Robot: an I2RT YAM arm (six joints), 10 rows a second.
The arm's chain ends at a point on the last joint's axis. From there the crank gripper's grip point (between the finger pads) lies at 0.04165 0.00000 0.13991 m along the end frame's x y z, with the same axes.
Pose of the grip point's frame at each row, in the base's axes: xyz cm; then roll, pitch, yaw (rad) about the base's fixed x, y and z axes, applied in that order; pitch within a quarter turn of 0, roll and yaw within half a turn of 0:
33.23, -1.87, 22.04, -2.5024, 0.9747, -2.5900
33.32, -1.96, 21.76, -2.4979, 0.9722, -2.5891
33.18, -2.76, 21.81, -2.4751, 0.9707, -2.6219
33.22, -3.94, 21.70, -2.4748, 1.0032, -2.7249
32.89, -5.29, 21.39, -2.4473, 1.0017, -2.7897
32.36, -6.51, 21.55, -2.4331, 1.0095, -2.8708
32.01, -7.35, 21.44, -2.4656, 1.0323, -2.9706
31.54, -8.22, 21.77, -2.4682, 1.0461, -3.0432
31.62, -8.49, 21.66, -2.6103, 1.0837, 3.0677
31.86, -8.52, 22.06, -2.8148, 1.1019, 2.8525
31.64, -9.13, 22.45, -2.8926, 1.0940, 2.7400
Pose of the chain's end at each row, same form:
22.93, 1.59, 31.79, -2.5024, 0.9747, -2.5900
23.04, 1.57, 31.51, -2.4979, 0.9722, -2.5891
23.05, 1.41, 31.46, -2.4751, 0.9707, -2.6219
23.29, 1.13, 31.12, -2.4748, 1.0032, -2.7249
23.41, 0.77, 30.69, -2.4473, 1.0017, -2.7897
23.39, 0.45, 30.73, -2.4331, 1.0095, -2.8708
23.39, 0.05, 30.61, -2.4656, 1.0323, -2.9706
23.34, -0.26, 30.85, -2.4682, 1.0461, -3.0432
23.46, -0.78, 30.99, -2.6103, 1.0837, 3.0677
23.61, -1.38, 31.76, -2.8148, 1.1019, 2.8525
23.66, -1.99, 32.37, -2.8926, 1.0940, 2.7400

